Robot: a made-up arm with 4 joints.
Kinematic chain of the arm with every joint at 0, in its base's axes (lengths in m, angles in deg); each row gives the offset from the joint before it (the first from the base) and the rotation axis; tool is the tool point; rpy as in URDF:
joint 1: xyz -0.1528 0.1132 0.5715 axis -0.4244 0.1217 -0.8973
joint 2: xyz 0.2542 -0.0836 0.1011 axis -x
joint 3: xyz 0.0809 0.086 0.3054 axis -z
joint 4: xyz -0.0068 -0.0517 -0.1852 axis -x
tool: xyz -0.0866 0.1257 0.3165 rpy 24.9 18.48 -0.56
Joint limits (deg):
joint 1: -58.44..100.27
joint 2: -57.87..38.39
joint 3: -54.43..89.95
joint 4: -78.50..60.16
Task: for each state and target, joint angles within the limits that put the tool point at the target. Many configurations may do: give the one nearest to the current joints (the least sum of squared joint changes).
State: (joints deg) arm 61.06 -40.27 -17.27 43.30
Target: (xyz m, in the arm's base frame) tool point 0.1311 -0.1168 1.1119
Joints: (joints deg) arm 100.03 -57.87 31.51 60.14
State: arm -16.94 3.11 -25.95 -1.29
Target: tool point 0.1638 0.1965 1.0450
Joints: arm 31.23 15.64 -31.00 -6.52
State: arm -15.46 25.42 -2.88 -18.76
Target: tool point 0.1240 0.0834 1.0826
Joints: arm 15.22 38.39 -4.82 -66.04
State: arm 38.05 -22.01 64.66 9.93
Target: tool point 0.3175 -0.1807 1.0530
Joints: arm 42.56 -32.85 86.72 34.26
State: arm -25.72 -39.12 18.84 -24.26
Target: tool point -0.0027 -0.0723 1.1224
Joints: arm 13.70 -20.50 38.84 -36.18
